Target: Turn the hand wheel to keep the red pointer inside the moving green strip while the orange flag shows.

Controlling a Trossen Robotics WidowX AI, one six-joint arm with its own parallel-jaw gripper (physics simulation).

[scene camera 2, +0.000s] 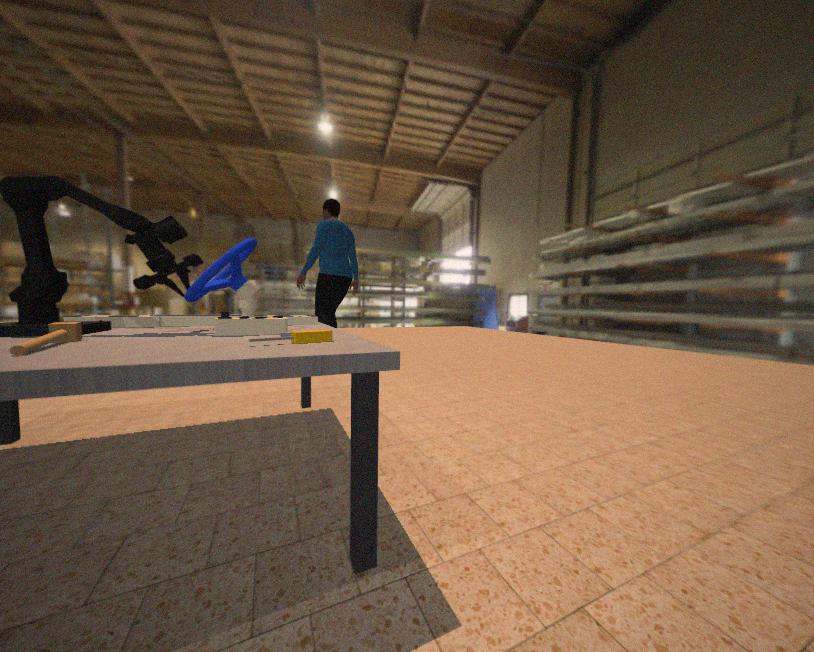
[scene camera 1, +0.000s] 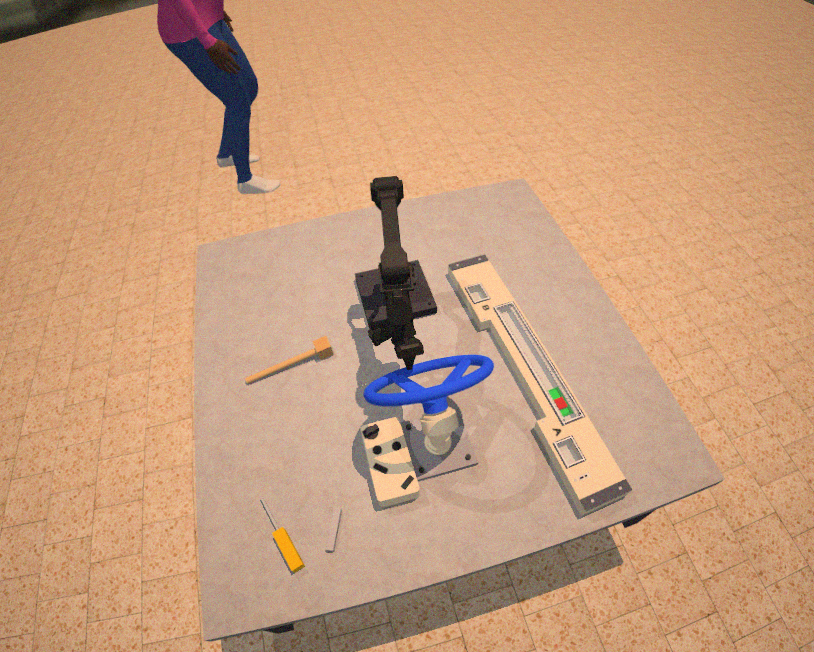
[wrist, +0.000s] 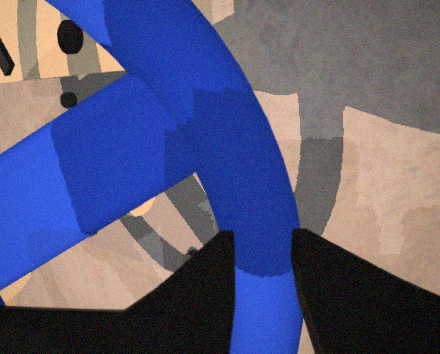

Scene:
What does the yellow-handled screwdriver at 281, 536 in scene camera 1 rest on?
The table.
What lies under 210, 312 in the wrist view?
My gripper.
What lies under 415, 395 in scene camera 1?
A blue hand wheel.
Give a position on a wooden mallet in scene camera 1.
At 323, 348

